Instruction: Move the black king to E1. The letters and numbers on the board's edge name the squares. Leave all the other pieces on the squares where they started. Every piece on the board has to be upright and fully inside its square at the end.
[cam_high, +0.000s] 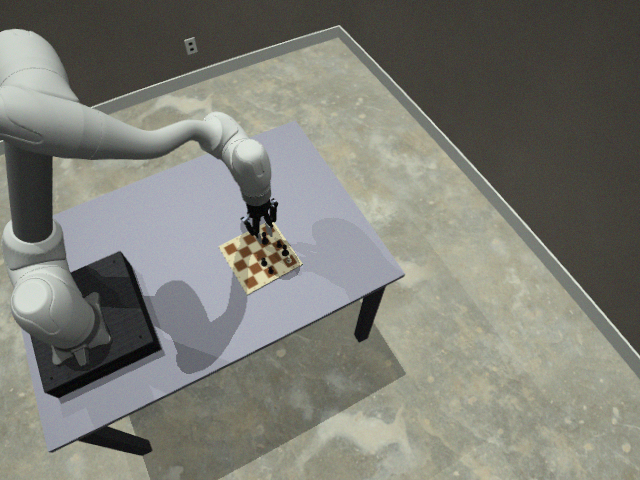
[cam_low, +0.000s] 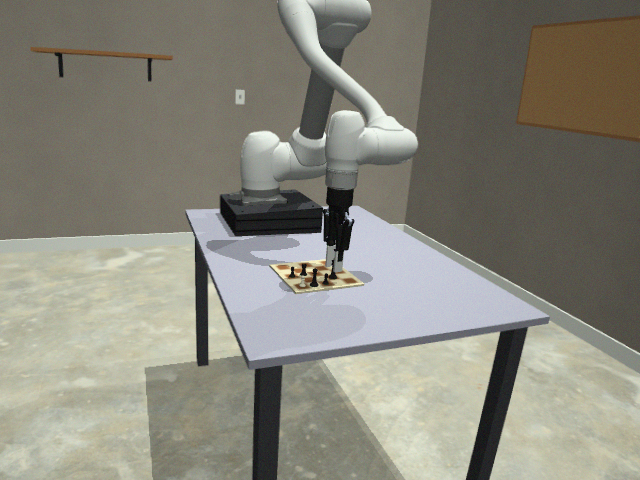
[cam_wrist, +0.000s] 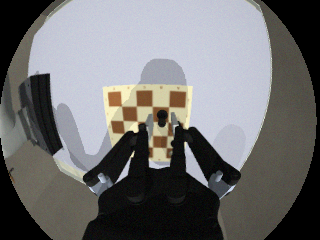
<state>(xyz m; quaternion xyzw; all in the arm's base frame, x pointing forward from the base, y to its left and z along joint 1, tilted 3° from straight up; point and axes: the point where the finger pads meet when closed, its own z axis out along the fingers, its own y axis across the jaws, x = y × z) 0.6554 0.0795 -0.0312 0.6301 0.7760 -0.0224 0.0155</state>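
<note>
Right now my hand is 3 cm above the black king. The rest, counted from my hand: chessboard (4 cm behind, 4 cm to the right, 6 cm below); white piece (4 cm ahead, 11 cm to the right, 5 cm below).
</note>
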